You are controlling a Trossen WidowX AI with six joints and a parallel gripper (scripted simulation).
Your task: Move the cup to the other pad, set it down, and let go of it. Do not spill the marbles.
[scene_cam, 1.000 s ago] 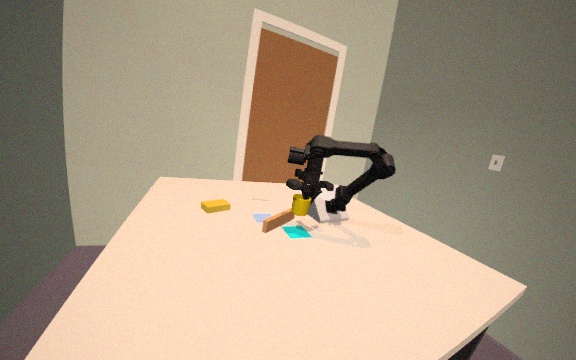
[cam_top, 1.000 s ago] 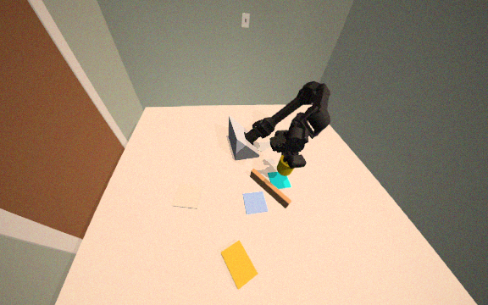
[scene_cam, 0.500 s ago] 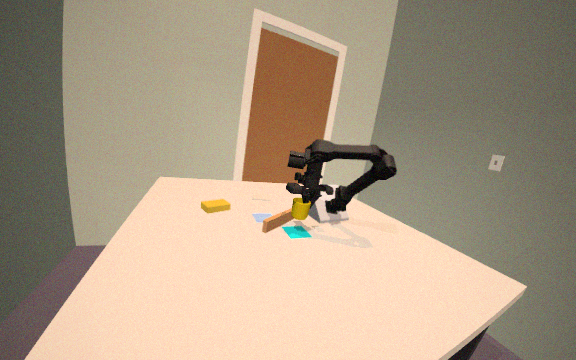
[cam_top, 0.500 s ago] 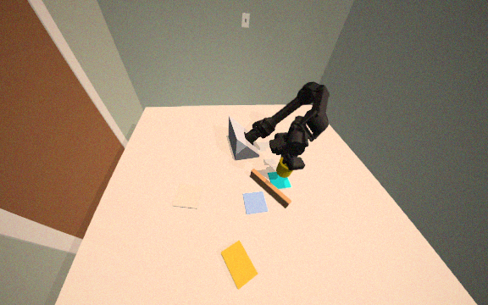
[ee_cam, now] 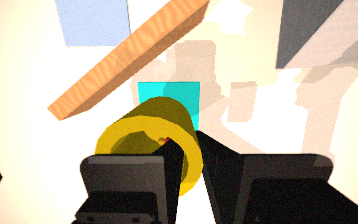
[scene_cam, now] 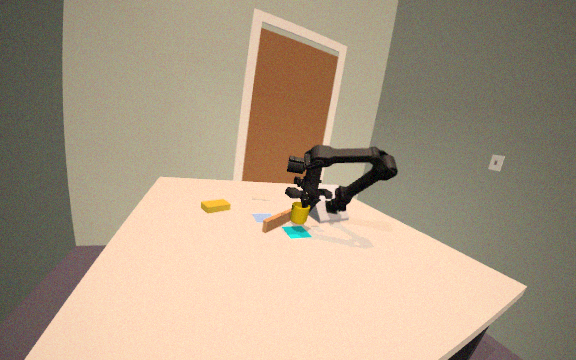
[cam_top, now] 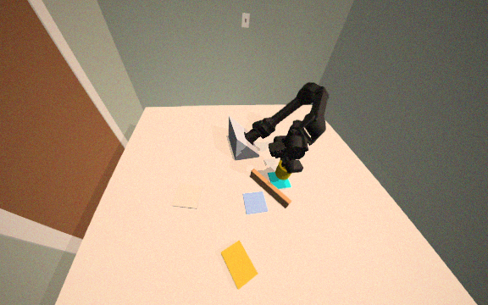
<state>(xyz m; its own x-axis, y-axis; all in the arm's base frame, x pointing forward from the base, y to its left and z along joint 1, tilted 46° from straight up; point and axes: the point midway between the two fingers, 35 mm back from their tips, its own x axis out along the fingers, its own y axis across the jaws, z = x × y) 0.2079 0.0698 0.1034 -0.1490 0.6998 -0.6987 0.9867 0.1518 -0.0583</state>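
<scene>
Now: gripper tip 3 cm short of the cyan pad and 9 cm above it. Round my gripper tip: cream pad: 8 cm ahead, 41 cm to the right, 8 cm below; then light blue pad: 13 cm ahead, 13 cm to the right, 9 cm below; then wooden block: 8 cm ahead, 6 cm to the right, 6 cm below.
</scene>
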